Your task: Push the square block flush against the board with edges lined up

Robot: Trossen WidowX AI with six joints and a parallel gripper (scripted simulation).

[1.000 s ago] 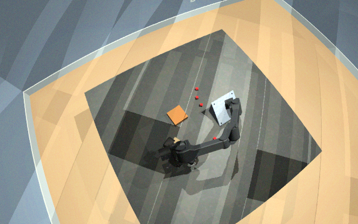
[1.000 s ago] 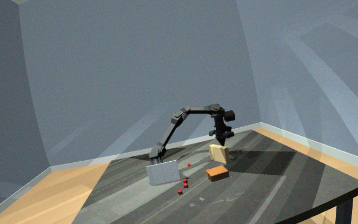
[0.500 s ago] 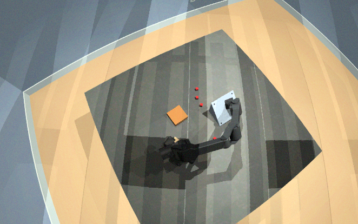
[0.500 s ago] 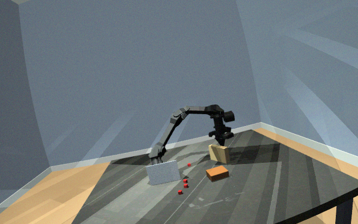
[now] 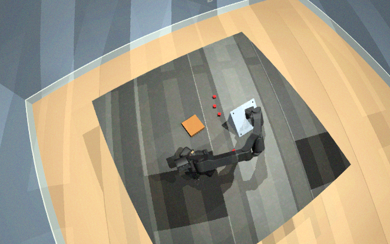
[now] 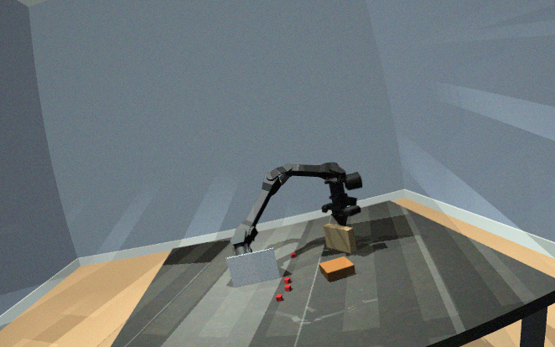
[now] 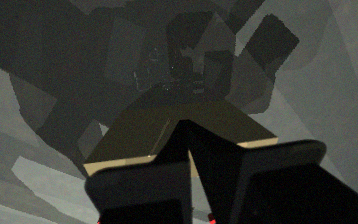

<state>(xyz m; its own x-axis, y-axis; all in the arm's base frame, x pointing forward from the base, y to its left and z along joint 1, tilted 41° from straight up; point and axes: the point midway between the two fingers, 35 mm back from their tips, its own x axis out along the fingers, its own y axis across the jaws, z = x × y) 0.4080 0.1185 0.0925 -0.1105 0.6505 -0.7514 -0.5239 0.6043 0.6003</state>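
Right now the cream board is 3 cm behind my gripper tip, 1 cm to the right of it and 3 cm below it. Also, from my gripper tip: orange square block: 7 cm behind, 23 cm to the right, 6 cm below.
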